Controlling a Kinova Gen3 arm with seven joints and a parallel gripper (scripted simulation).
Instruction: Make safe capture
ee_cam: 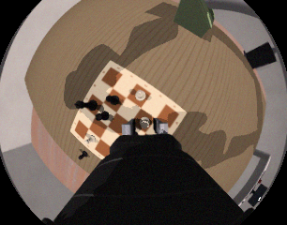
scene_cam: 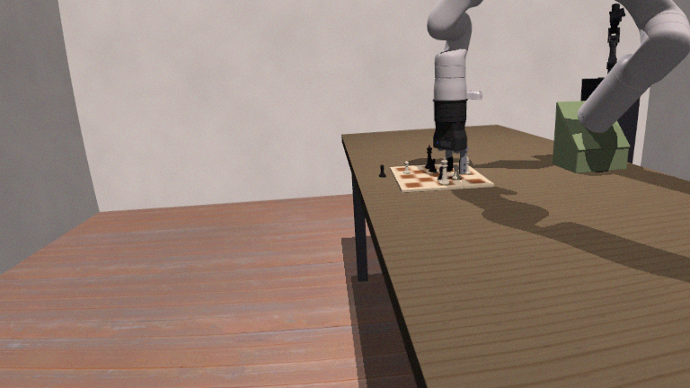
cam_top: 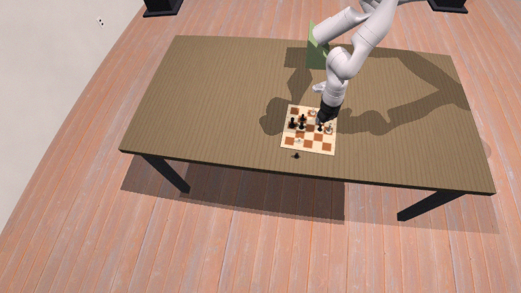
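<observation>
Right now the tall white piece is 4 cm ahead of my hand and 3 cm to the left of it. The rest, counted from my hand: chessboard (5 cm to the right, 4 cm below, 3 cm ahead); white pawn (10 cm ahead, 9 cm to the right, 2 cm below).
</observation>
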